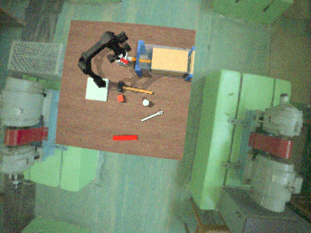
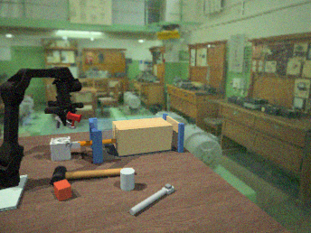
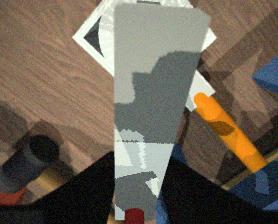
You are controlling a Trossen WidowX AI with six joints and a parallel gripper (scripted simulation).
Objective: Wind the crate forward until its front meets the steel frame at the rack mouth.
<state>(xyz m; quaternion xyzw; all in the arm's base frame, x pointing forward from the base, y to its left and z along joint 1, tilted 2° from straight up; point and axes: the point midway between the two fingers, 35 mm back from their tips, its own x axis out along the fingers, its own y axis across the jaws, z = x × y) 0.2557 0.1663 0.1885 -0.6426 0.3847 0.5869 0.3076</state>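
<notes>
Right now the winch handle is 2 cm above my gripper tip. The rest, counted from my gripper tip: red knob (4 cm to the right, 4 cm above, 2 cm ahead); then winch (15 cm below, 5 cm to the left, 5 cm behind); then blue steel frame (13 cm ahead, 7 cm below, 3 cm to the left).
</notes>
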